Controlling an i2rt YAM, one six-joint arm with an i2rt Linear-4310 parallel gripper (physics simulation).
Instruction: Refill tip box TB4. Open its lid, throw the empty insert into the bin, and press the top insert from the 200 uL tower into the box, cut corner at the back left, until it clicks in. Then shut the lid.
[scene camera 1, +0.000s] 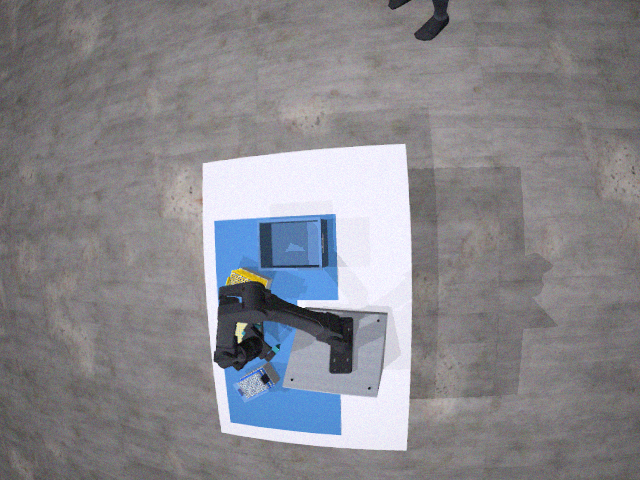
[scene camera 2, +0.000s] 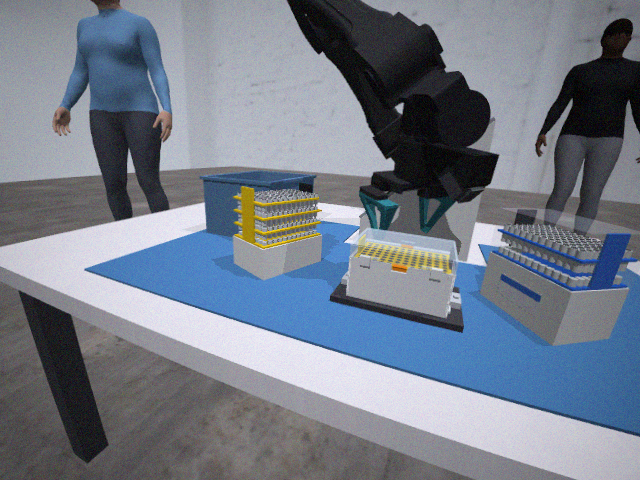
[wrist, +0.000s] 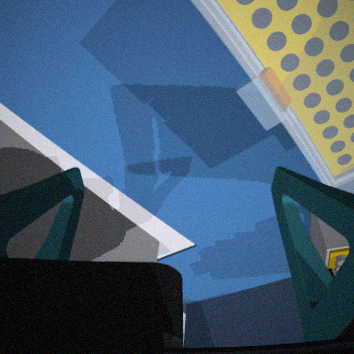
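Note:
The tip box stands on a dark base plate. Its clear lid is shut over a yellow insert with empty holes. The insert also shows beside the arm in scene camera 1. My gripper is open and empty. Its teal fingertips hang on the far side of the box in scene camera 2, near the height of the lid's top. A tower of yellow inserts with tips stands beside the box. The blue bin stands behind that tower in scene camera 2.
A tower of blue inserts stands on the box's other side. A clear, sheet-like shape shows above it in scene camera 2. The blue mat lies on the white table. The arm's grey mounting plate is close by.

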